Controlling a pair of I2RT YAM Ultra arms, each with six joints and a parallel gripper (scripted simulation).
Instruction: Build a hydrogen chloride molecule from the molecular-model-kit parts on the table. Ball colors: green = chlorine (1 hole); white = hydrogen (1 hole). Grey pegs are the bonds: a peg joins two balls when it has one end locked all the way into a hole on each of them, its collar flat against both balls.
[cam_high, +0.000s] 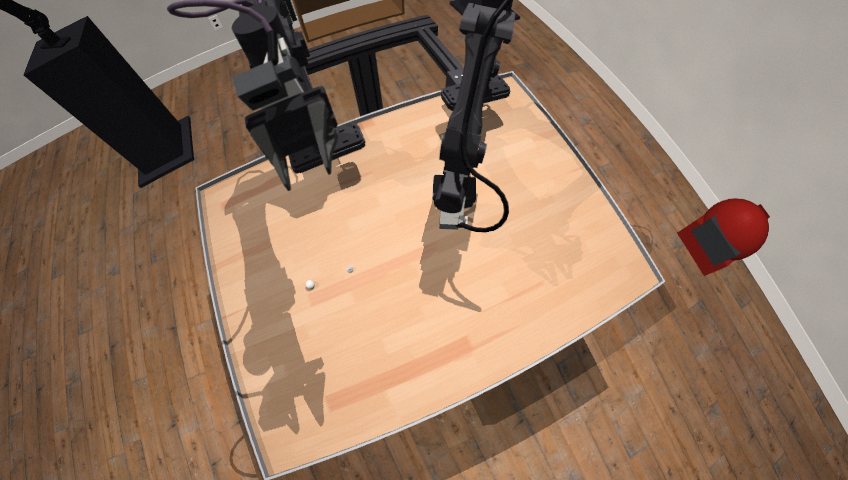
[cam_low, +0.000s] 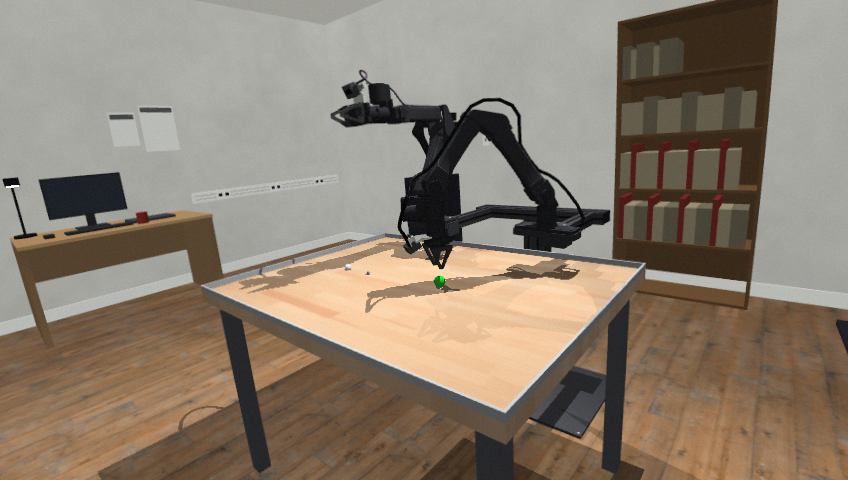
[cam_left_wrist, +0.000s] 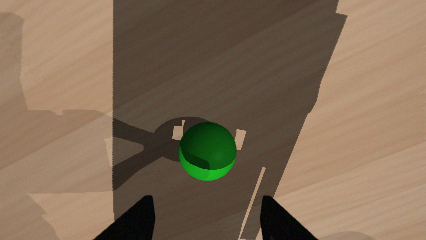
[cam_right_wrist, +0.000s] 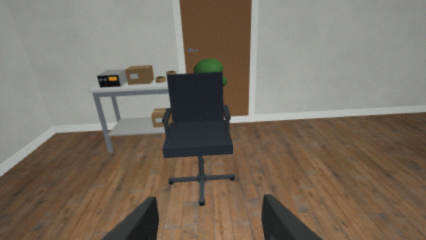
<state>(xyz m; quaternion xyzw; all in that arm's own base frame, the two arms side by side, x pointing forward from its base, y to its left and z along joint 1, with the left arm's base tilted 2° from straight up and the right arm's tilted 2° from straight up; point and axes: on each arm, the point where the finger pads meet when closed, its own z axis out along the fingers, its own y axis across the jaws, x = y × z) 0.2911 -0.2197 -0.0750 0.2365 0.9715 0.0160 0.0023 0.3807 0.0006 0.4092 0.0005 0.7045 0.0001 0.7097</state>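
Observation:
Right now the green ball is 5 cm below my left hand. The rest, counted from my left hand: grey peg: 30 cm to the right, 6 cm below, 2 cm ahead; white ball: 42 cm to the right, 6 cm below, 1 cm ahead.
The grey peg is 54 cm below my right hand, 8 cm behind it and 3 cm to the right of it. Round my right hand: green ball (53 cm below, 27 cm to the left, 10 cm behind); then white ball (54 cm below, 15 cm to the right, 9 cm behind).

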